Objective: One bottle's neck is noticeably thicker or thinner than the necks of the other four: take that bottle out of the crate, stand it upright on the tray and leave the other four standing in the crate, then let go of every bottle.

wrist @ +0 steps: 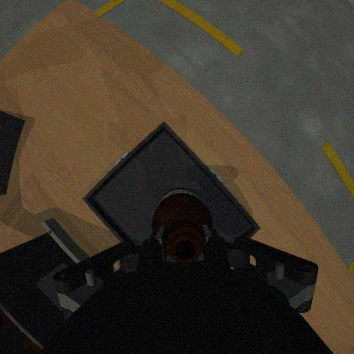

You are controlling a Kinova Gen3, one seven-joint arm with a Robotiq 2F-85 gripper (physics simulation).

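Frame: origin at the arm's base, x ahead, y left, z up, level; centimetres.
Where they show: gripper, between the fingertips: point(183, 234).
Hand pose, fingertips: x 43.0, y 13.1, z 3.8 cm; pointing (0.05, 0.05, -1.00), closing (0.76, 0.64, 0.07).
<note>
After its pixels a point has its place.
A brown bottle point(182, 216) @(x 41.8, y 14.5, z 3.4 cm) is seen from above, its neck between the two fingertips of my gripper point(183, 234) @(x 43.0, y 13.1, z 3.8 cm), which is shut on it. The bottle looks upright, over the near part of the dark rectangular tray point(150, 165) @(x 34.3, y 16.5, z -8.8 cm). Whether its base touches the tray cannot be told, as the bottle and gripper hide that part. The dark crate point(30, 260) @(x 29.3, y -5.4, z 0.4 cm) shows in part at the lower left, with a brown bottle point(9, 327) @(x 32.0, y -19.6, z 2.8 cm) partly in view at the frame's edge. The other bottles are out of view or hidden.
A dark object point(9, 150) @(x 7.7, y 0.7, z -7.8 cm) stands at the left edge of the view. The wooden table point(70, 100) @(x 12.7, y 17.0, z -9.4 cm) ends in a curved edge to the upper right, with grey floor point(290, 90) and yellow floor lines point(205, 26) beyond it.
</note>
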